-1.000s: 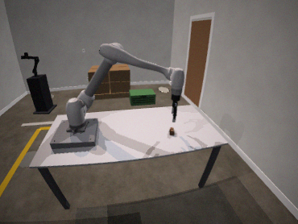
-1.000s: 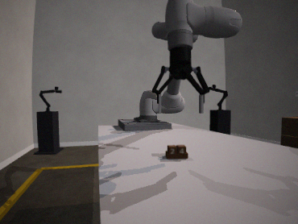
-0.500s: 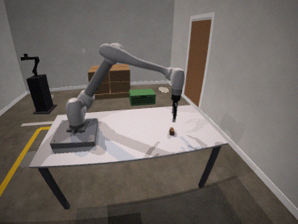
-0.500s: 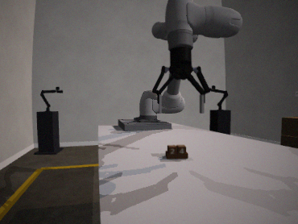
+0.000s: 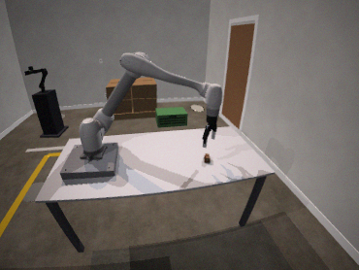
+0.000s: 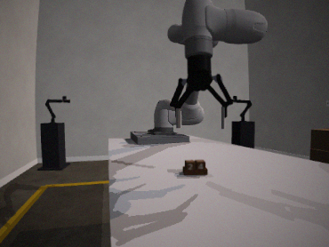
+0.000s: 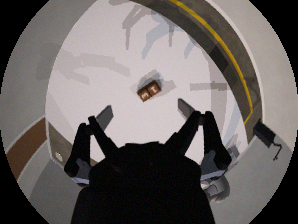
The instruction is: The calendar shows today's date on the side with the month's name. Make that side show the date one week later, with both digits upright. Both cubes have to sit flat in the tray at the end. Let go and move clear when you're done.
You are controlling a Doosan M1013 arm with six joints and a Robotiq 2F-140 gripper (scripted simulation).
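Right now the brown tray is 150 mm below my hand and 20 mm to the right of it.
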